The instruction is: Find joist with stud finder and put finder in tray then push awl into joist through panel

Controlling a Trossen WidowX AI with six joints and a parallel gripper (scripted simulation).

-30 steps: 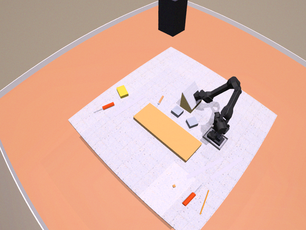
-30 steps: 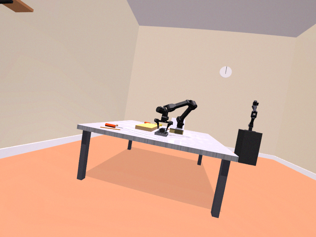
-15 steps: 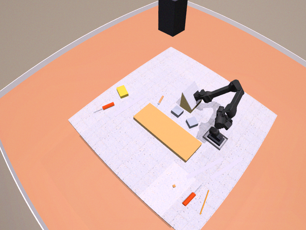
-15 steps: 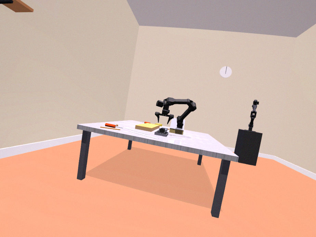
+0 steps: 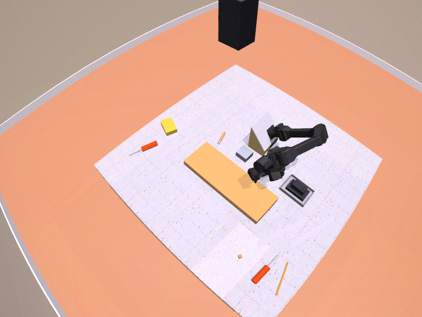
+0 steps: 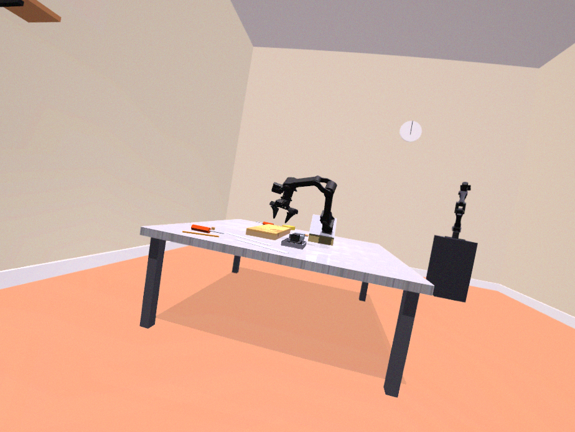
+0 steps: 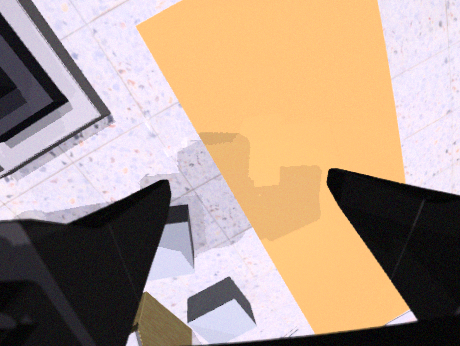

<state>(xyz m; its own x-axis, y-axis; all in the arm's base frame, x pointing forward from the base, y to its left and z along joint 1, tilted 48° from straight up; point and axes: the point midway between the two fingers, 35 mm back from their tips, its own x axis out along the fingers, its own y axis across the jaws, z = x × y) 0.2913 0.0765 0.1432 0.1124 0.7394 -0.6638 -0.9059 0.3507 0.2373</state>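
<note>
My gripper tip is now 37 cm to the left of the awl, 10 cm above it and 9 cm past it. Also, from my gripper tip: stud finder 18 cm to the left, 13 cm behind, 6 cm below; tiny orange cube 35 cm ahead, 16 cm to the left, 10 cm below; grey tray 16 cm to the left, 13 cm behind, 9 cm below.
</note>
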